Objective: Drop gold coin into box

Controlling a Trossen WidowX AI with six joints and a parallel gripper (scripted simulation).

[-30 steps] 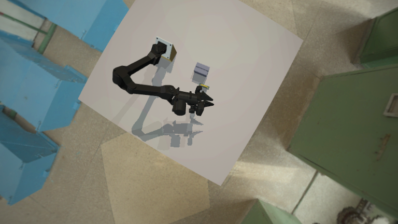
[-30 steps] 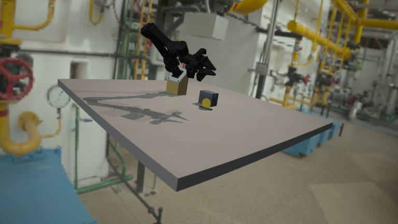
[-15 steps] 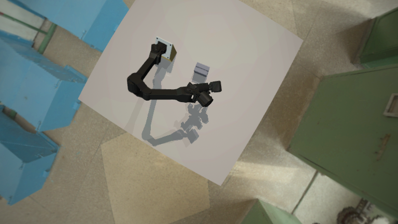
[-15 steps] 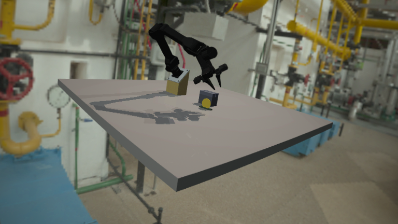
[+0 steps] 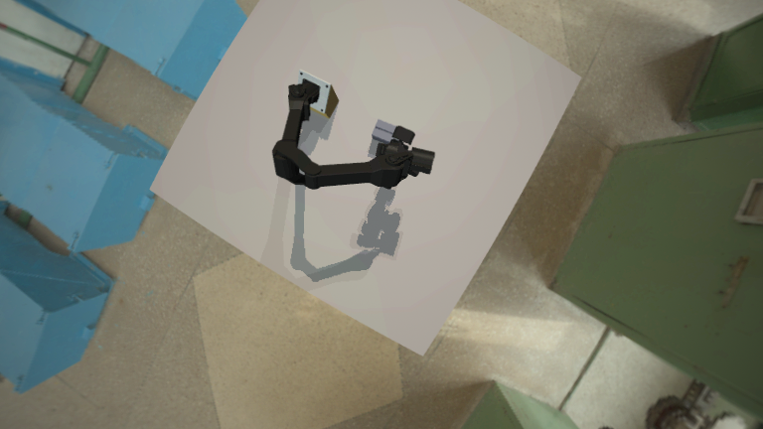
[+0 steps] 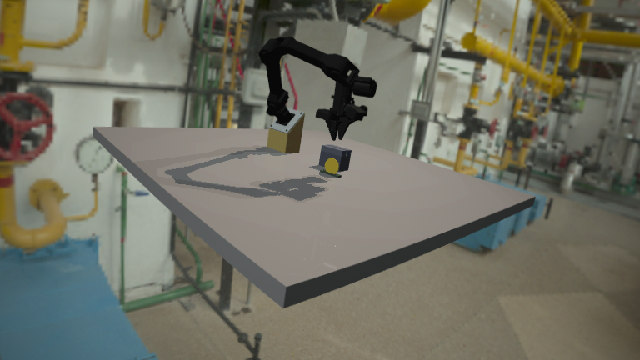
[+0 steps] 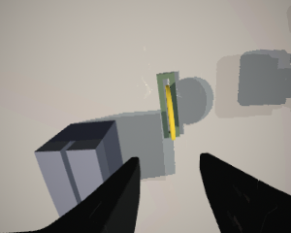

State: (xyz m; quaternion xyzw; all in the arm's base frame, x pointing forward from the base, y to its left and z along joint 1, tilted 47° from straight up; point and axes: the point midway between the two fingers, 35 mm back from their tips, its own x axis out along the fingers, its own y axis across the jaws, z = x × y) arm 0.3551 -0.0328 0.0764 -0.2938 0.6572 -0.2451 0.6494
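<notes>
Now: gripper tip 1 cm to the left of the gold coin and 9 cm above it.
</notes>
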